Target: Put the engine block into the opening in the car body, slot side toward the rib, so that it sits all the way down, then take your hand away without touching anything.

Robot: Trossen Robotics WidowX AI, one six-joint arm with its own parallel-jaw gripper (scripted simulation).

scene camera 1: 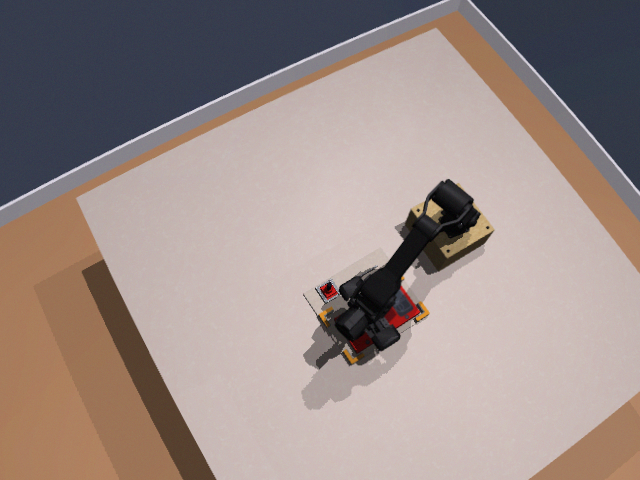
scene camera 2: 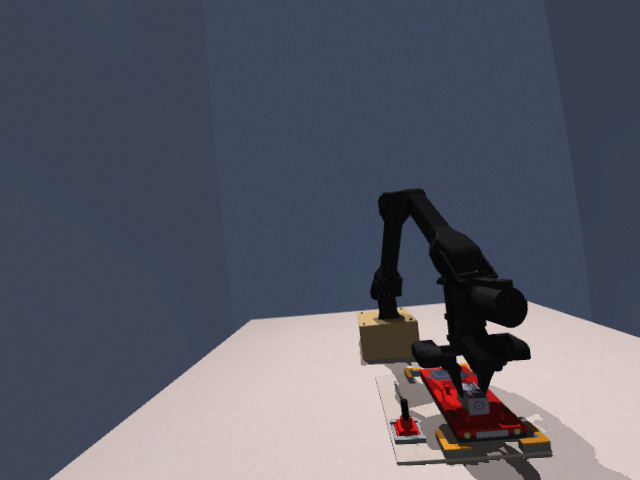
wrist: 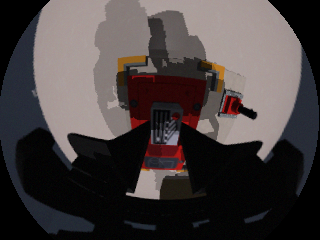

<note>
My gripper carries a grey engine block.
My gripper shows as well in scene camera 1 and in the wrist view.
</note>
